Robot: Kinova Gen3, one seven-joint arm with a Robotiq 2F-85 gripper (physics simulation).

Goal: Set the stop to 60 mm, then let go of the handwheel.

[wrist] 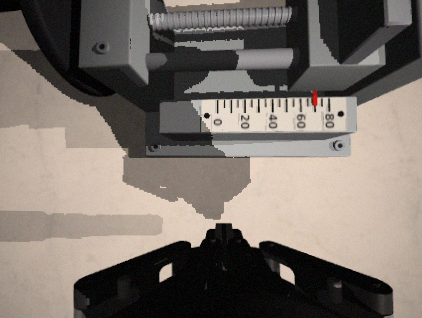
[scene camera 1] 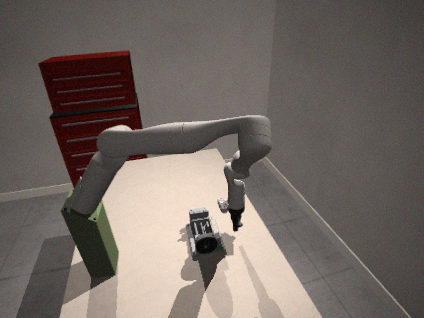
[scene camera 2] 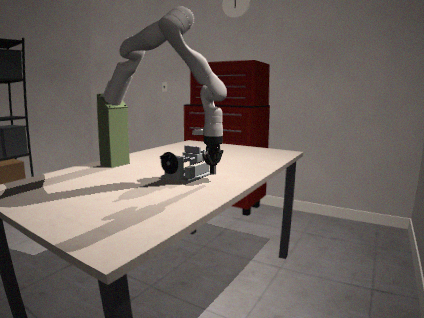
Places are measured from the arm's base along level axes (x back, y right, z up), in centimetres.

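Pixels of known places: gripper, fingertip midpoint: [wrist: 223, 234] [scene camera 1: 235, 230] [scene camera 2: 213, 174]; arm's base, origin of the base link: [scene camera 1: 83, 204] [scene camera 2: 112, 100].
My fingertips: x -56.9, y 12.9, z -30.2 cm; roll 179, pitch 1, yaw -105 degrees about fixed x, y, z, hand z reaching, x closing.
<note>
Ahead of a thing's pixels: the offset from my fingertips to its middle. "*": to the spot under its first point. Level surfaces: height alone.
The stop {* dz +5.1, dx +8.8, dy -9.7 cm} [wrist: 340, 75] sits toward the far end of the screw {dz +4.4, dx +14.1, dy -6.6 cm} [wrist: 225, 19] in the wrist view. Its red pointer {dz +2.6, dx +8.6, dy -9.4 cm} [wrist: 315, 97] is at about 70 on the white scale {* dz +2.5, dx +7.9, dy -5.1 cm} [wrist: 260, 122], midway between the 60 and 80 marks. The black handwheel {* dz +5.0, dx +17.7, dy +4.9 cm} [scene camera 1: 206, 245] [scene camera 2: 169, 163] [wrist: 55, 30] is at the near end of the grey device; its handle cannot be made out. My gripper [scene camera 1: 236, 227] [scene camera 2: 213, 170] [wrist: 223, 234] is shut and empty. It points down beside the scale side of the device, apart from the handwheel.
The device stands on the pale table {dz -3.1 cm} [scene camera 1: 150, 185] [scene camera 2: 165, 220]. A green pedestal [scene camera 1: 95, 245] [scene camera 2: 114, 135] carries the arm's base. A red drawer cabinet [scene camera 1: 90, 85] [scene camera 2: 240, 85] stands behind the table. A dark shelf rack [scene camera 2: 26, 100] is at the left in scene camera 2.
</note>
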